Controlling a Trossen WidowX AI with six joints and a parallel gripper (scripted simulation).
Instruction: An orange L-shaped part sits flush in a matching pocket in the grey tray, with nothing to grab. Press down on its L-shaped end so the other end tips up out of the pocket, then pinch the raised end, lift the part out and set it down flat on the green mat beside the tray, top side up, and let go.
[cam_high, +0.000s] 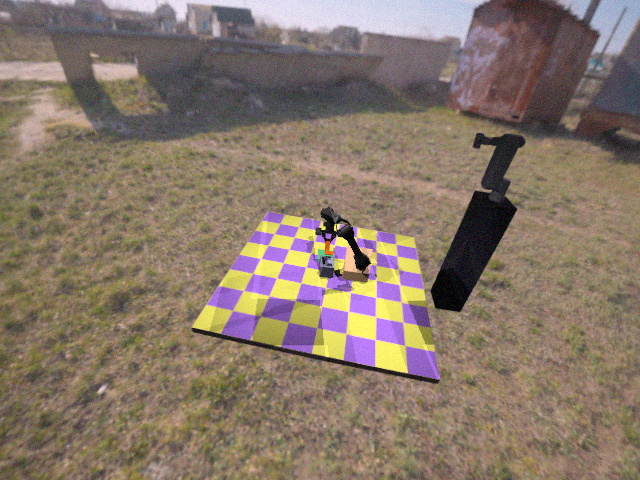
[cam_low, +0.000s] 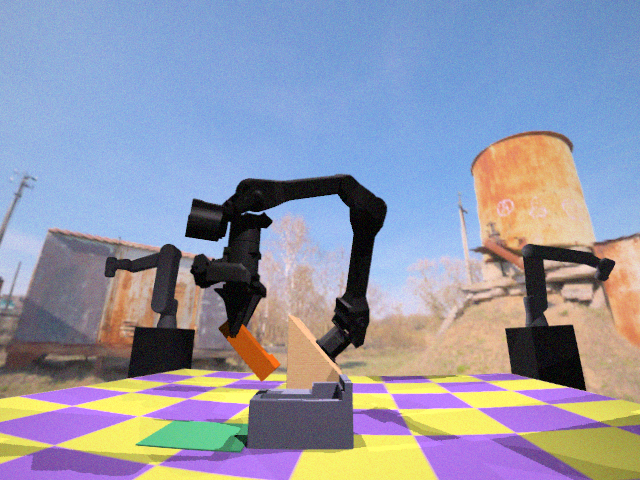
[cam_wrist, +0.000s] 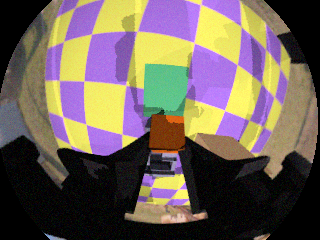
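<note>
Now: the green mat 50 mm to the right of my gripper tip and 170 mm below it. From my gripper tip the other things lie so: orange L-shaped part: 20 mm behind, 30 mm to the left, 30 mm below.
</note>
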